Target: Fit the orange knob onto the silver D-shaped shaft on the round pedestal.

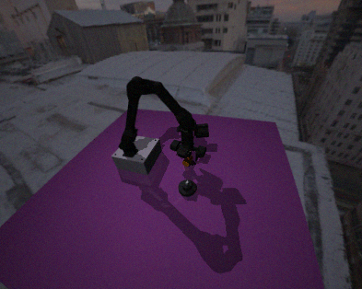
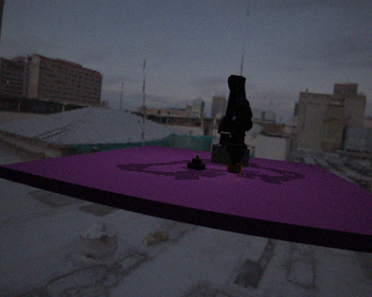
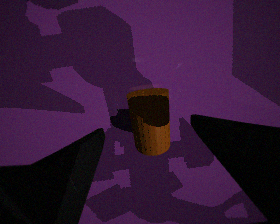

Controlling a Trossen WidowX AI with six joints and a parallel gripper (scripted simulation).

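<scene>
The orange knob lies 20 mm to the right of my gripper tip, 10 mm below it and 10 mm behind it. The rest, counted from my gripper tip: round dark pedestal (170 mm to the right, 40 mm ahead).
</scene>
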